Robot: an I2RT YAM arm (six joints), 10 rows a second.
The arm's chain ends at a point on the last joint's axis. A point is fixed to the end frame.
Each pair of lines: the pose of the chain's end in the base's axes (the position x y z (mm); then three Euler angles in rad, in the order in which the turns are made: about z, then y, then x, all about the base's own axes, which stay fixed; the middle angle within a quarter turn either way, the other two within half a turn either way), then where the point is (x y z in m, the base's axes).
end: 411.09 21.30 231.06 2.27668 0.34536 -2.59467
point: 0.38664 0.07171 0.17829
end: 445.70 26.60 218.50 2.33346 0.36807 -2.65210
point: 0.42377 0.07632 0.16400
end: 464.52 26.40 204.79 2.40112 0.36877 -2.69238
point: 0.44389 0.07646 0.15009
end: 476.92 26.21 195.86 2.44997 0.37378 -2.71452
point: 0.45767 0.07689 0.14123
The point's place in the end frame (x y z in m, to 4 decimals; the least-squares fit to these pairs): 0.0187 0.0460 0.0588
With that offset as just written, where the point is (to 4 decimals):
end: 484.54 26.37 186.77 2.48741 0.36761 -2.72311
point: 0.4657 0.0779 0.1328
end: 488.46 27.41 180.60 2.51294 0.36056 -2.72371
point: 0.4697 0.0797 0.1274
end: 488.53 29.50 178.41 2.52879 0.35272 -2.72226
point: 0.4697 0.0824 0.1258
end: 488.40 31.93 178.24 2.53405 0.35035 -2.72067
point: 0.4695 0.0851 0.1259
